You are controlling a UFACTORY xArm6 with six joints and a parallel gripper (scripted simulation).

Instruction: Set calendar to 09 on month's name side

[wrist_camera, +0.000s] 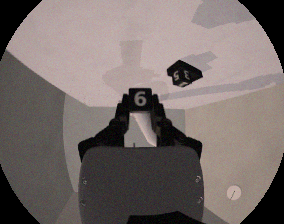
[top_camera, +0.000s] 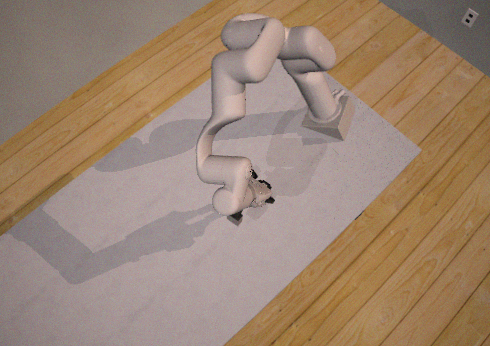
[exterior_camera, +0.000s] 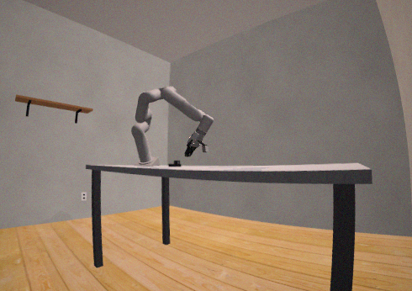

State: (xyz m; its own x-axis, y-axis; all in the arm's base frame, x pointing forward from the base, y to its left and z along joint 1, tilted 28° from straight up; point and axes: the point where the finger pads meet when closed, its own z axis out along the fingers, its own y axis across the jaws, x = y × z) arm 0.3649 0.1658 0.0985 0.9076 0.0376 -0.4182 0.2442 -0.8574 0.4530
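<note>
My gripper is now 9 cm to the left of the black cube, 8 cm above it and 2 cm past it. Also, from my hand: black date cube 2 cm below, 1 cm behind.
</note>
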